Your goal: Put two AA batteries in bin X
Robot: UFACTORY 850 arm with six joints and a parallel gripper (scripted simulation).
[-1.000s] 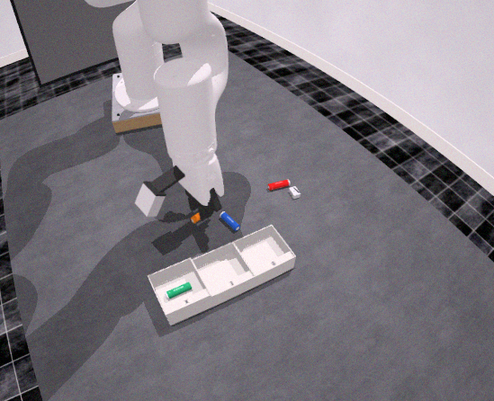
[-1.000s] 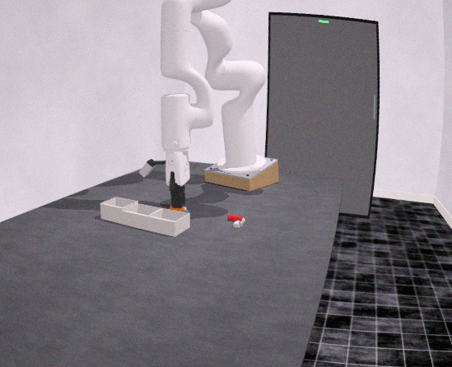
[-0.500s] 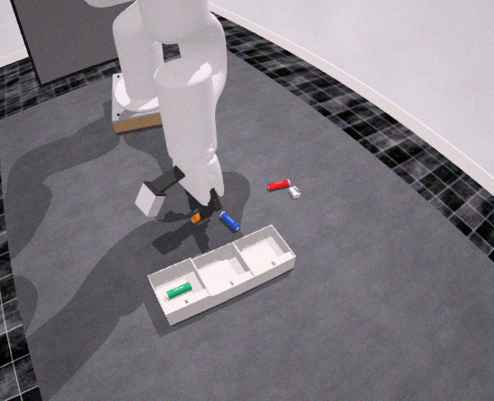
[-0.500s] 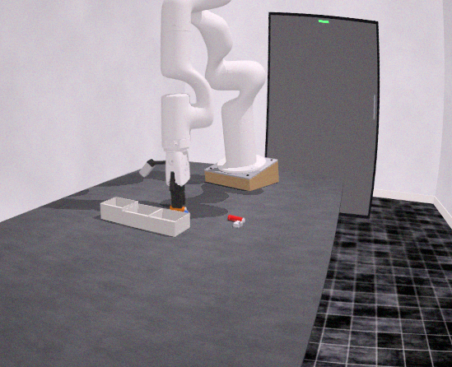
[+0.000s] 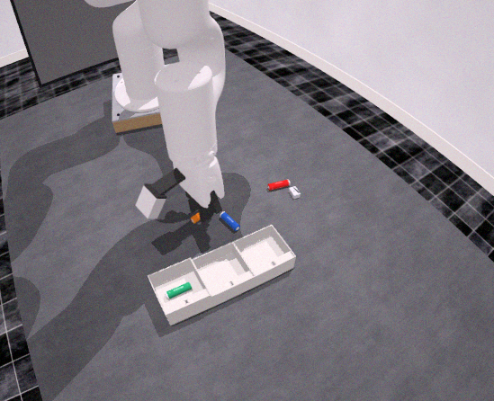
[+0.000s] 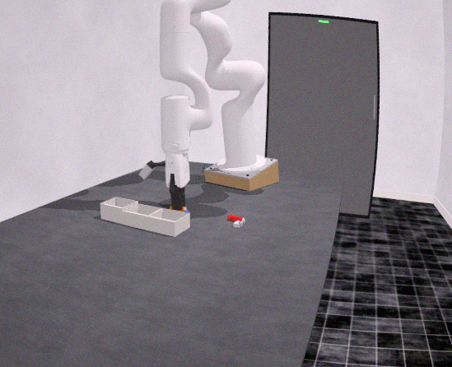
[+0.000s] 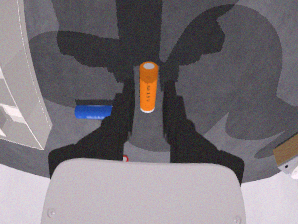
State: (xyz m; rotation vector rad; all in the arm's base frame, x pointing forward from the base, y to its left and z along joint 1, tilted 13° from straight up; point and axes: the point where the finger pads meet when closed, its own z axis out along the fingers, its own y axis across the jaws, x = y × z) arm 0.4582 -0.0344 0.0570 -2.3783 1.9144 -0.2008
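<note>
Now: the orange AA battery 2 cm below my hand. Round my hand: blue battery: 4 cm ahead, 4 cm to the left, 2 cm below; then red battery: 1 cm ahead, 19 cm to the left, 2 cm below; then white three-compartment tray: 15 cm ahead, 3 cm to the right, 1 cm below.
</note>
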